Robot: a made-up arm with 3 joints. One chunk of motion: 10 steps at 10 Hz.
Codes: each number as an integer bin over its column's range. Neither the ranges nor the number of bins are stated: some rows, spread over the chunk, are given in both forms.
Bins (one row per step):
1: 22 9 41
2: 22 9 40
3: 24 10 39
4: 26 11 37
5: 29 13 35
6: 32 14 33
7: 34 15 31
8: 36 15 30
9: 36 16 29
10: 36 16 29
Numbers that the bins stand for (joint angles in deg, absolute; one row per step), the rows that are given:
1: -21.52 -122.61 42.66
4: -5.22 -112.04 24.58
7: 27.38 -90.91 -2.55
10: 35.53 -85.62 -11.59
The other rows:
2: -21.52 -122.61 38.14
3: -13.37 -117.33 33.62
5: 7.00 -101.48 15.54
6: 19.23 -96.19 6.50
8: 35.53 -90.91 -7.07
9: 35.53 -85.62 -11.59

